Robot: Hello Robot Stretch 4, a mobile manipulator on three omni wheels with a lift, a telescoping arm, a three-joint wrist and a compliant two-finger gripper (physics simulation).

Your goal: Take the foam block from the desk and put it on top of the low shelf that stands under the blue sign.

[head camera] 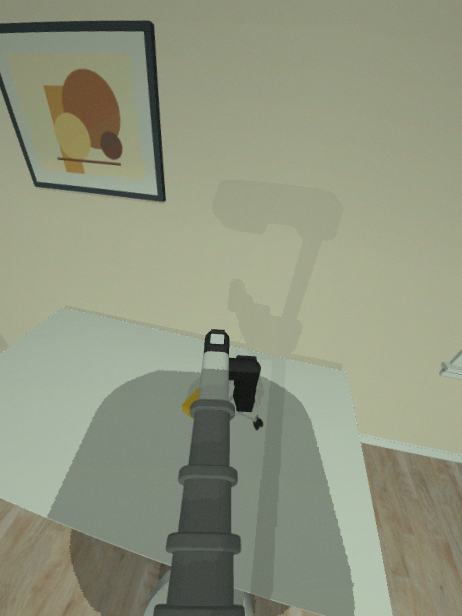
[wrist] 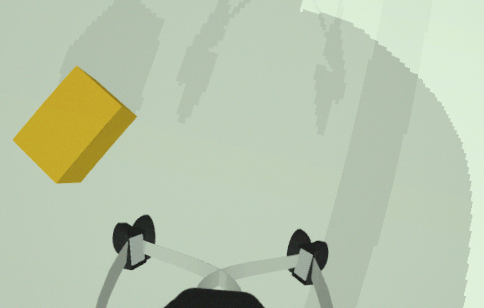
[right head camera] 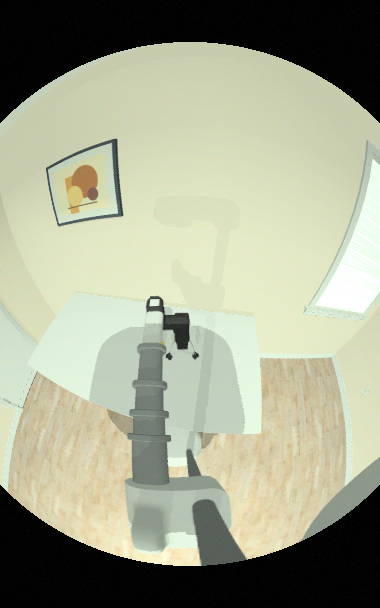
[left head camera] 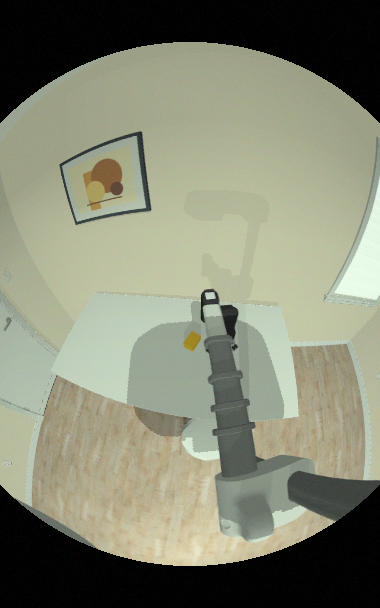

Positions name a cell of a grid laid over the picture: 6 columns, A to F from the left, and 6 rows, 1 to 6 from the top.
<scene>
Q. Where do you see a framed picture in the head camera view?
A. B2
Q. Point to a white desk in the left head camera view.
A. C4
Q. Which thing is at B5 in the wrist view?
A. The gripper.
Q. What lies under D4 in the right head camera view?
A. A white desk.
</scene>
